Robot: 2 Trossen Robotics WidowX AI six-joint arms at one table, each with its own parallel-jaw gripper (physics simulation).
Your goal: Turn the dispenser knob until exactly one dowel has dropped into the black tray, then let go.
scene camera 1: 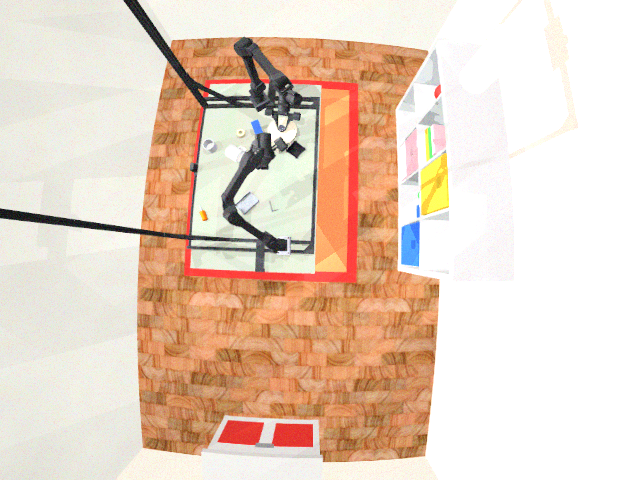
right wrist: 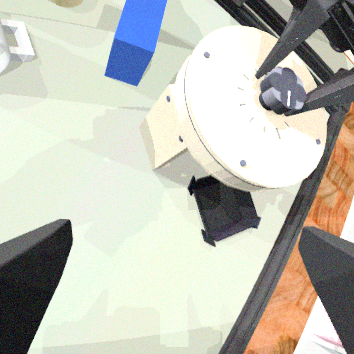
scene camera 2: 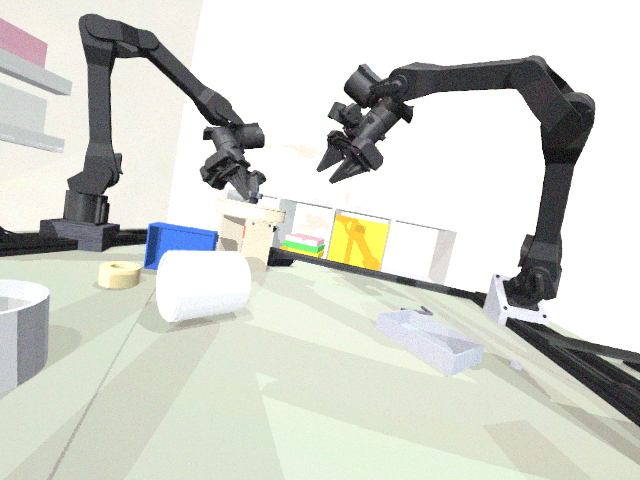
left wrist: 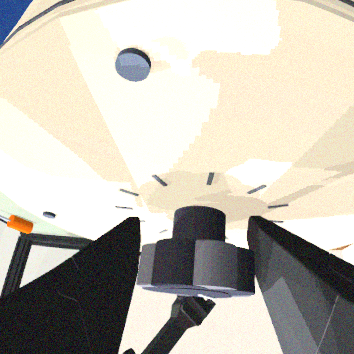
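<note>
The cream dispenser stands upright with a round, tilted face. Its dark lobed knob has a white pointer line, seen in the right wrist view, and tick marks lie around it. My left gripper is shut on the knob, one finger on each side. The black tray lies on the table below the dispenser's face; no dowel shows in it. My right gripper is open and empty, raised above the table.
A blue box stands beside the dispenser. A white cylinder, a tan ring, a grey tray and an orange-handled tool lie on the table. A black frame rail runs along the edge.
</note>
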